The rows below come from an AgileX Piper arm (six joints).
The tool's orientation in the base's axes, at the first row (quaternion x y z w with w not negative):
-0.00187 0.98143 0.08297 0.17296
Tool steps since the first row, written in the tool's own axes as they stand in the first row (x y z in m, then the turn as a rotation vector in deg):
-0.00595 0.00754 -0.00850 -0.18 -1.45 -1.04
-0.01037 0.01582 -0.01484 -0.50 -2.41 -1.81
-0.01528 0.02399 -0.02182 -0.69 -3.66 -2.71
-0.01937 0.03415 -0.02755 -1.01 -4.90 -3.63
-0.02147 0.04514 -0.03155 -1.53 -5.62 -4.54
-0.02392 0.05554 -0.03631 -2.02 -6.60 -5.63
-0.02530 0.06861 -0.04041 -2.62 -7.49 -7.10
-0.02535 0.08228 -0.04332 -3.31 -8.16 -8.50
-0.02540 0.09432 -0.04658 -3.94 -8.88 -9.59
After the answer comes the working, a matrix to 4 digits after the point.
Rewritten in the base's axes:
0.00247 0.00590 0.01112 -0.14 -1.60 0.79
0.00420 0.01292 0.01984 -0.07 -2.69 1.46
0.00619 0.01971 0.02930 -0.15 -4.07 2.15
0.00776 0.02869 0.03764 -0.12 -5.45 2.91
0.00802 0.03882 0.04385 0.08 -6.32 3.81
0.00838 0.04824 0.05077 0.20 -7.48 4.83
0.00786 0.06042 0.05716 0.30 -8.61 6.25
0.00648 0.07343 0.06209 0.49 -9.52 7.68
0.00503 0.08477 0.06708 0.74 -10.42 8.78

The tool's axes in the first row as the columns of a matrix, in the base's axes (rounded; the answer above uses it unrounded):
-0.9402 -0.0324 0.3392
0.0250 0.9862 0.1635
-0.3398 0.1622 -0.9264

